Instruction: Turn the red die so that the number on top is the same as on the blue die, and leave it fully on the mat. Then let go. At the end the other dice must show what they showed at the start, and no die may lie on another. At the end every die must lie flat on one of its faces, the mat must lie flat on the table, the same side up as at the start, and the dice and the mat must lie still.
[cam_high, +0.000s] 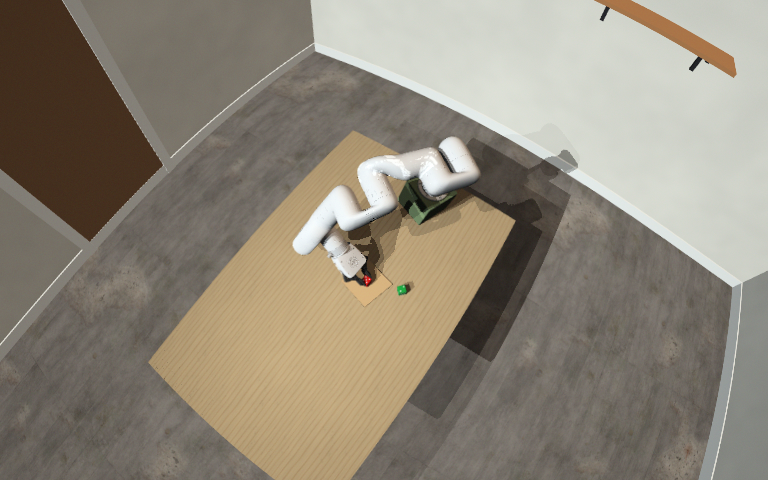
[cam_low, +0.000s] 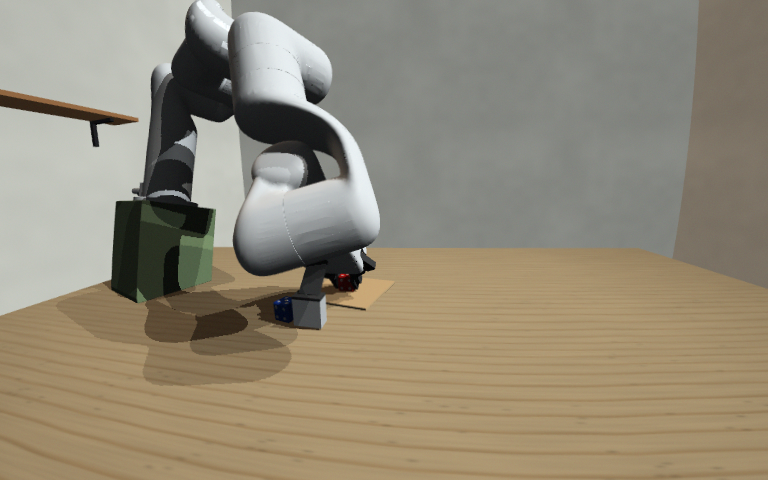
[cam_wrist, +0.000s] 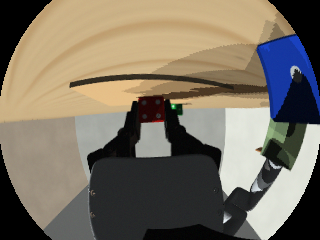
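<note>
Now: hand 10 mm to the right of the red die and 10 mm above it. Also, from my hand: blue die (70 mm behind, 110 mm to the right, 20 mm below); tan mat (10 mm to the left, 30 mm below); green die (40 mm behind, 140 mm to the left, 20 mm below).
</note>
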